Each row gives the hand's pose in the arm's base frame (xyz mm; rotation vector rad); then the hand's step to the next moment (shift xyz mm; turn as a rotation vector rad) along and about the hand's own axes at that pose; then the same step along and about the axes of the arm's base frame.
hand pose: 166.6 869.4 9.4 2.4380 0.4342 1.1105
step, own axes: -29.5 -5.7 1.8 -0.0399 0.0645 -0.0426
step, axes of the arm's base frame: -17.8 -8.6 -22.7 -0.0512 -0.0627 0.0319
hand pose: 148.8 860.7 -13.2 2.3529 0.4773 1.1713
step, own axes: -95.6 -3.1 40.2 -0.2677 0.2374 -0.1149
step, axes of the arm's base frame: -22.7 -55.0 -85.0 -0.2239 -0.3013 0.0167
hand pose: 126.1 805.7 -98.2 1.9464 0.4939 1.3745
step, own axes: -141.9 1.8 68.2 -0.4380 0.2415 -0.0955
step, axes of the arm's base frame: 11.1 -115.6 -106.3 -0.2686 -0.4215 -0.0971
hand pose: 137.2 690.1 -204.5 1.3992 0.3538 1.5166
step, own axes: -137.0 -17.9 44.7 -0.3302 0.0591 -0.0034
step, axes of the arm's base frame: 23.9 -118.7 -80.2 -0.0863 -0.2888 -0.1472
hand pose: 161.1 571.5 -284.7 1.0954 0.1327 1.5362
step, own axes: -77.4 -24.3 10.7 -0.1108 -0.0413 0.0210
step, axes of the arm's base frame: 15.0 -61.4 -52.0 0.0301 -0.0885 -0.0754
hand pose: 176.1 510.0 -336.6 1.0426 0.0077 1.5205
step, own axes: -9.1 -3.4 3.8 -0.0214 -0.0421 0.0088
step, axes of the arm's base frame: 3.7 -8.4 -5.0 0.0356 -0.0105 -0.0305
